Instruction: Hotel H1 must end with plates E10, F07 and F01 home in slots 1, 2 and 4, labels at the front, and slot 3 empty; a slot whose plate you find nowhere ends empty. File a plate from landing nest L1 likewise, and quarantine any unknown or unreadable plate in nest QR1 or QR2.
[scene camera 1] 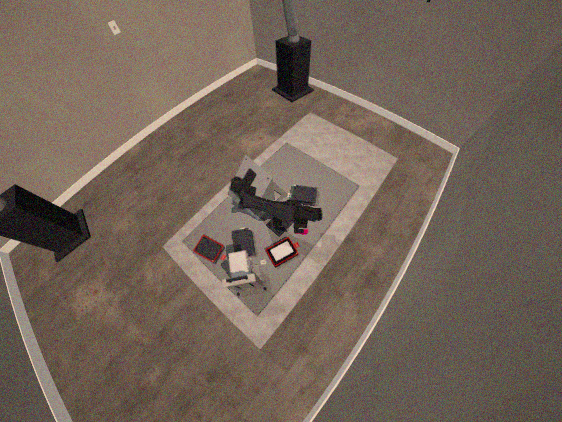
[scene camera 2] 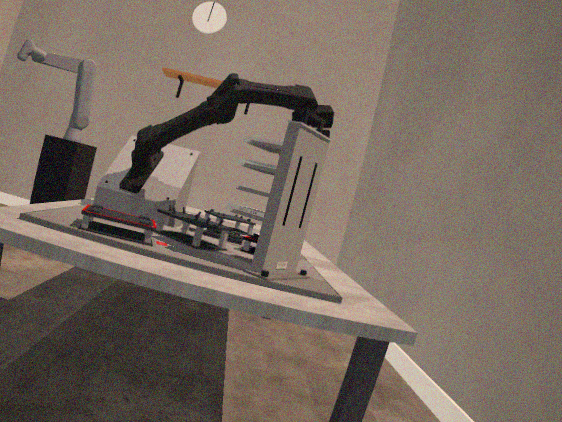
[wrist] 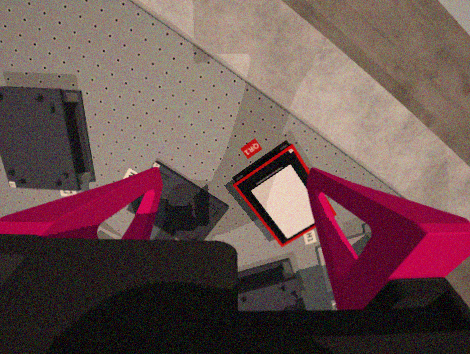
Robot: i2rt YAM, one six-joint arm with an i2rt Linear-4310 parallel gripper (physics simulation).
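Where they show: gripper, fingertip midpoint: (scene camera 1: 305, 225) (wrist: 234, 175); arm's base, origin of the base link: (scene camera 1: 246, 183) (scene camera 2: 142, 170).
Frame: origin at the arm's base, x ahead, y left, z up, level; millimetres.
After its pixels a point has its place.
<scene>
Hotel H1 (scene camera 1: 240, 280) @[z 187, x 519, y -381 mm] (scene camera 2: 287, 200) @[z 24, x 503, y -432 mm] is a pale tower with shelves on its arm side. The upper shelves look bare. The lowest visible shelf (scene camera 2: 247, 212) @[z -24, x 422, y -385 mm] has a light, ribbed thing at its level; whether it is a plate, I cannot tell. My gripper (wrist: 234, 175) @[z 106, x 500, y 39 mm] is open and empty, high above the board; in scene view 2 the hotel top partly hides it. Nest QR1 (scene camera 1: 270, 259) (wrist: 260, 212), black with a red outline, holds a white plate (scene camera 1: 282, 251) @[z -85, x 483, y -112 mm] (wrist: 285, 200) @[z -85, x 478, y -102 mm]; no label is readable. Red-outlined nest QR2 (scene camera 1: 209, 248) @[z -100, x 163, y -445 mm] (scene camera 2: 119, 216) @[z -100, x 161, y -466 mm] looks bare. L1's tag is not readable.
Dark nests (scene camera 1: 304, 195) @[z -90, x 290, y 258 mm] (wrist: 37, 137) @[z -90, x 292, y 266 mm] stand on the perforated board, with another dark nest (scene camera 1: 243, 241) @[z -79, x 278, y -251 mm] (wrist: 270, 292) @[z -80, x 317, y -230 mm] near the hotel and a tilted dark nest (scene camera 1: 276, 225) @[z -128, x 316, y -19 mm] (wrist: 185, 200) @[z -128, x 343, y 19 mm] between. A white box (scene camera 2: 175, 162) @[z 52, x 89, y 54 mm] stands behind the arm base.
</scene>
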